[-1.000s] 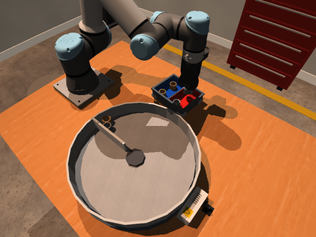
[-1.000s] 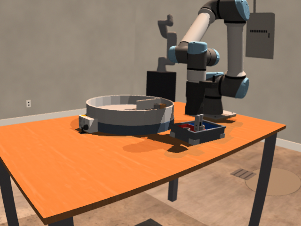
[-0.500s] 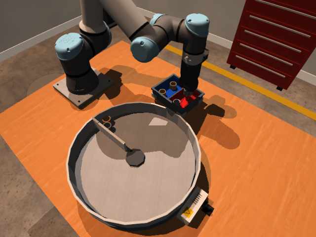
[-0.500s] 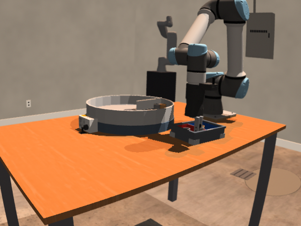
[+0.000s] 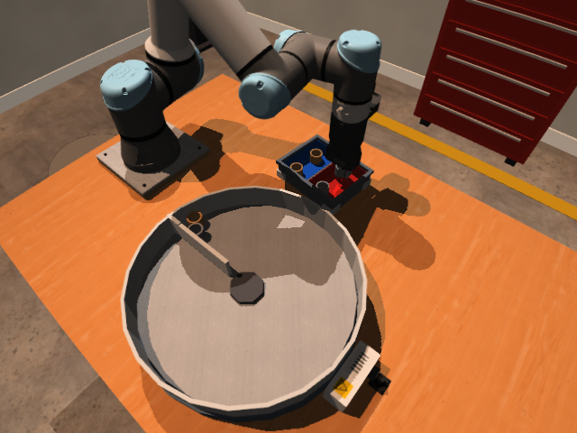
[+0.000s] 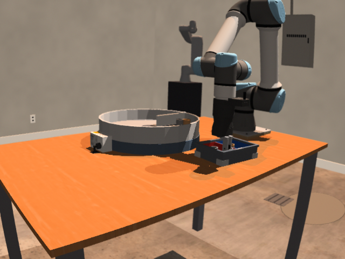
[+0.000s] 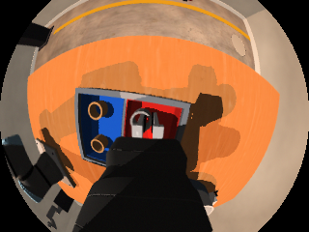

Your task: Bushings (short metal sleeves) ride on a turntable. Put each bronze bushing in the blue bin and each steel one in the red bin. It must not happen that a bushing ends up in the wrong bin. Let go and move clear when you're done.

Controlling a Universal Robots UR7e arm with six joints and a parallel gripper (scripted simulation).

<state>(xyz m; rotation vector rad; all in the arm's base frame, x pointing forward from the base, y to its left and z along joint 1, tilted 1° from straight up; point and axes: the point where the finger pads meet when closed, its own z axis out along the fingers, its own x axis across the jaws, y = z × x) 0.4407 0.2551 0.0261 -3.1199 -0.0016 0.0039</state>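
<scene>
The bin lies 40 mm behind my hand, 30 mm to the right of it and 20 mm below it. Round my hand: turntable: 40 mm ahead, 390 mm to the right, 10 mm above.
</scene>
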